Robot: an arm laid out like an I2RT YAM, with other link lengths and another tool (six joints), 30 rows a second.
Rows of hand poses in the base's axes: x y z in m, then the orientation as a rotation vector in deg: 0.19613, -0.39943, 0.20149, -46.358, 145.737, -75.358; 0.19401, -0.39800, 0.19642, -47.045, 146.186, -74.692; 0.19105, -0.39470, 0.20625, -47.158, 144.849, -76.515; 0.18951, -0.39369, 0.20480, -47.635, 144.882, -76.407; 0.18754, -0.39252, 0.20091, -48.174, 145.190, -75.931; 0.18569, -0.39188, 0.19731, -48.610, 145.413, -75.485; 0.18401, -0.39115, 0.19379, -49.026, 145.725, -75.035; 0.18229, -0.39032, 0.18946, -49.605, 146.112, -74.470
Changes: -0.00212, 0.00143, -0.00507, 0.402, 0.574, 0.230; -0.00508, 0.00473, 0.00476, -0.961, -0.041, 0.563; -0.00662, 0.00574, 0.00331, -0.944, 0.212, 0.788; -0.00859, 0.00691, -0.00058, -0.663, 0.636, 0.981; -0.01044, 0.00755, -0.00418, -0.397, 0.950, 1.164; -0.01212, 0.00828, -0.00770, -0.120, 1.321, 1.290; -0.01384, 0.00911, -0.01203, 0.219, 1.816, 1.474
